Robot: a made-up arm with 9 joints. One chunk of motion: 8 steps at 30 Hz.
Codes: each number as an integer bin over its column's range. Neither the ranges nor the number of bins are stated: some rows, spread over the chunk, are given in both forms.
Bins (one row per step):
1: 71 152 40 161 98 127 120 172 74
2: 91 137 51 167 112 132 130 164 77
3: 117 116 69 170 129 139 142 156 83
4: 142 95 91 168 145 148 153 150 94
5: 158 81 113 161 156 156 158 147 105
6: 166 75 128 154 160 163 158 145 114
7: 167 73 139 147 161 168 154 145 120
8: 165 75 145 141 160 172 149 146 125
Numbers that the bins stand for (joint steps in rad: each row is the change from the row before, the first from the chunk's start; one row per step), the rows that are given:
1: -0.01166 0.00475 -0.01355 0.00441 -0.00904 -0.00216 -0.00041 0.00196 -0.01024
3: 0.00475 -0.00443 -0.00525 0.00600 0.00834 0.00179 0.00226 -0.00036 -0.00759
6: 0.02224 -0.01488 0.01164 0.00318 0.02573 0.00969 0.00421 -0.00196 0.00153
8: 0.02188 -0.01488 0.01651 0.00088 0.02573 0.01266 0.00311 -0.00182 0.00476
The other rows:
2: -0.00453 0.00092 -0.01040 0.00547 -0.00119 -0.00052 0.00080 0.00080 -0.00935
4: 0.01367 -0.00978 0.00105 0.00565 0.01731 0.00475 0.00360 -0.00124 -0.00435
5: 0.01938 -0.01335 0.00735 0.00441 0.02348 0.00739 0.00421 -0.00167 -0.00112
7: 0.02260 -0.01539 0.01479 0.00194 0.02629 0.01134 0.00372 -0.00196 0.00329

